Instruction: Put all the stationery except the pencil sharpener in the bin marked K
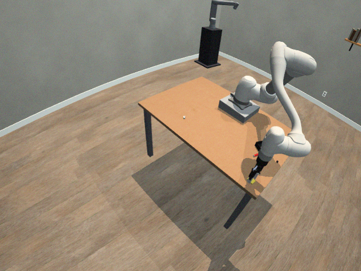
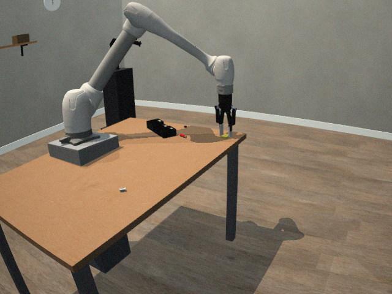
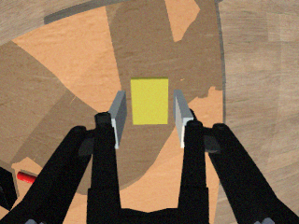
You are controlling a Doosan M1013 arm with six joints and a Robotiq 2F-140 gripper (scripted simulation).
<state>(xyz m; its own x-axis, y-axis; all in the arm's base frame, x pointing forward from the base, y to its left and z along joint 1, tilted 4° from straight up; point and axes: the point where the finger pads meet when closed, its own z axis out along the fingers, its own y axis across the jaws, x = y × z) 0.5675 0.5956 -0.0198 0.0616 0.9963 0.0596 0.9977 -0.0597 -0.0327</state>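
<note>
The yellow pad lies 30 mm below my hand. Round my hand: black three-compartment bin 390 mm behind, 100 mm to the right, 10 mm below; small red cylinder 210 mm behind, 120 mm to the right, 30 mm below; small black round thing 310 mm behind, 30 mm to the left, 30 mm below.
</note>
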